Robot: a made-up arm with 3 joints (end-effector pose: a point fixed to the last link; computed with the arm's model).
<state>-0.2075 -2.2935 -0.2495</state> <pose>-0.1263 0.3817 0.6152 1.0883 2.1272 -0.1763</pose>
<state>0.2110 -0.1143 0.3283</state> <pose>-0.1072 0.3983 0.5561 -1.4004 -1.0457 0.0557</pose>
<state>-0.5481 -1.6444 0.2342</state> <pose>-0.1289 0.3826 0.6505 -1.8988 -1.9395 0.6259</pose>
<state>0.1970 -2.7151 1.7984</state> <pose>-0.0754 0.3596 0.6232 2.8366 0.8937 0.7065</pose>
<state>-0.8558 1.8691 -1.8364</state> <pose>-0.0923 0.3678 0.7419 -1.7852 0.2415 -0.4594</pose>
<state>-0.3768 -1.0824 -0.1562</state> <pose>-0.1434 0.3906 0.6334 -1.6689 -1.9269 0.2641</pose>
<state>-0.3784 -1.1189 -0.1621</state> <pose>-0.1433 0.3903 0.6335 -1.6744 -1.9692 0.2668</pose>
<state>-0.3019 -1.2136 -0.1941</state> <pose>-0.1408 0.3896 0.6235 -1.7152 -2.1561 0.2010</pose>
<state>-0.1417 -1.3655 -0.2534</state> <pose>-0.1335 0.3884 0.6030 -1.7864 -2.4908 0.0578</pose>
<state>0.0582 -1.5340 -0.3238</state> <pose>-0.1200 0.3868 0.5793 1.5467 2.3927 0.1055</pose>
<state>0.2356 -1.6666 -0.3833</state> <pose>-0.1041 0.3853 0.5607 1.3021 2.1688 0.2006</pose>
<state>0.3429 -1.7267 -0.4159</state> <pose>-0.0930 0.3845 0.5508 1.1835 2.0360 0.2446</pose>
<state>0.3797 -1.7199 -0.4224</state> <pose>-0.0891 0.3846 0.5476 1.1675 2.0087 0.2664</pose>
